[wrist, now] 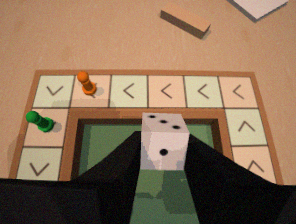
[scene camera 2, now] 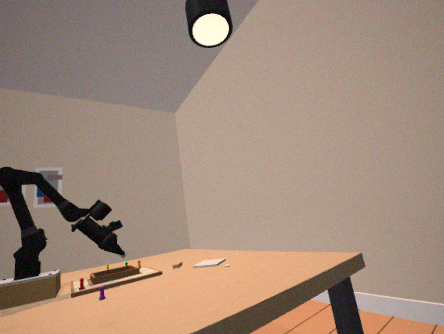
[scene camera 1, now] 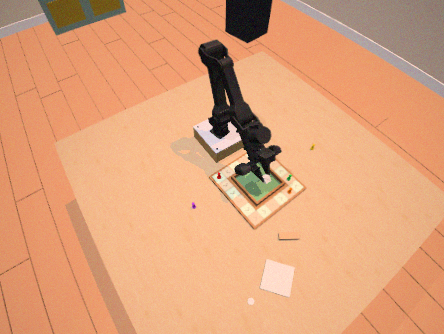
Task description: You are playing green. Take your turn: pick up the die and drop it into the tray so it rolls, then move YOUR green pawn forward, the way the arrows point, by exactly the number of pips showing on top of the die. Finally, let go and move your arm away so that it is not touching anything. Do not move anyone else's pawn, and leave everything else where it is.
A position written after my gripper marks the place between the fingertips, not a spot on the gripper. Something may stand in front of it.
Note:
My gripper [scene camera 1: 265, 179] carries a white die [wrist: 164, 137]. I also see a white card [scene camera 1: 277, 278] and a wooden block [wrist: 195, 25].
My gripper is seen too in the wrist view [wrist: 161, 138] and in scene camera 2 [scene camera 2: 123, 254].

